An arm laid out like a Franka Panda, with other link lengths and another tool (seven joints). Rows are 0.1 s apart.
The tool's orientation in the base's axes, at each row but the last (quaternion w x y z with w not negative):
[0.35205, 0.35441, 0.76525, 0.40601]
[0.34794, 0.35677, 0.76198, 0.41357]
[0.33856, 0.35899, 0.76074, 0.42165]
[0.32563, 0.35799, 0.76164, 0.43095]
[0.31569, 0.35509, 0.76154, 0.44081]
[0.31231, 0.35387, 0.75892, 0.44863]
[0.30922, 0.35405, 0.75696, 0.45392]
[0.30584, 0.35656, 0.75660, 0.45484]
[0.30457, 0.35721, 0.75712, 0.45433]
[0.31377, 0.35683, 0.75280, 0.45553]
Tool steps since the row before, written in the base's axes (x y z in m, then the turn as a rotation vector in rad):
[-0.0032, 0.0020, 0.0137, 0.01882, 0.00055, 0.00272]
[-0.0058, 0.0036, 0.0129, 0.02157, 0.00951, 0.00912]
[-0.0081, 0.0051, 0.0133, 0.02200, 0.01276, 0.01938]
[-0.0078, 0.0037, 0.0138, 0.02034, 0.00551, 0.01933]
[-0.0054, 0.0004, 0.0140, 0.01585, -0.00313, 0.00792]
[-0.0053, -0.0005, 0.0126, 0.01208, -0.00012, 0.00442]
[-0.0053, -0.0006, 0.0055, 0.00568, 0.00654, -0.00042]
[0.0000, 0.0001, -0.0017, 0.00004, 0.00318, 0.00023]
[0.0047, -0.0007, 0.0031, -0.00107, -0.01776, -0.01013]
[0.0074, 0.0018, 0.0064, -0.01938, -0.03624, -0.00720]
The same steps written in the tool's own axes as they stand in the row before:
[-0.0002, 0.0119, -0.0077, -0.00965, 0.00743, 0.01461]
[0.0029, 0.0113, -0.0088, -0.00509, 0.01737, 0.01764]
[0.0056, 0.0116, -0.0101, -0.00479, 0.02781, 0.01503]
[0.0046, 0.0116, -0.0105, -0.00989, 0.02463, 0.01065]
[0.0009, 0.0113, -0.0099, -0.01259, 0.01013, 0.00792]
[0.0006, 0.0098, -0.0095, -0.00749, 0.00705, 0.00773]
[0.0017, 0.0034, -0.0066, 0.00223, 0.00327, 0.00771]
[0.0003, -0.0015, 0.0007, 0.00255, 0.00127, 0.00143]
[-0.0036, 0.0038, 0.0021, -0.01254, -0.01535, -0.00513]
[-0.0035, 0.0083, 0.0042, -0.01814, -0.02339, -0.02940]

